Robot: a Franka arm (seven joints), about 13 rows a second.
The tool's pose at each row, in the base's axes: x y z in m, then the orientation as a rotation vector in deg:
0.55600, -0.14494, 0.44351, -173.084, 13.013, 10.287
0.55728, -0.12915, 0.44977, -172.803, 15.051, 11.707
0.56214, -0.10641, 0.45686, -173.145, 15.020, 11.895
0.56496, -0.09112, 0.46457, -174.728, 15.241, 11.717
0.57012, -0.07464, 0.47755, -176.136, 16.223, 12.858
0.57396, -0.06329, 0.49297, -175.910, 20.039, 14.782
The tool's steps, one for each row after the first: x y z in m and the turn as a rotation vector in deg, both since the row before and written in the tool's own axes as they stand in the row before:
-0.00177, -0.01633, -0.00450, 0.043, -0.870, 1.396
-0.00001, -0.02381, -0.00490, -0.360, -0.079, -0.010
-0.00087, -0.01617, -0.00624, -1.552, 0.325, 0.153
0.00048, -0.01790, -0.01208, -1.575, -0.516, 0.680
-0.00057, -0.01236, -0.01511, -0.240, -1.157, 2.508

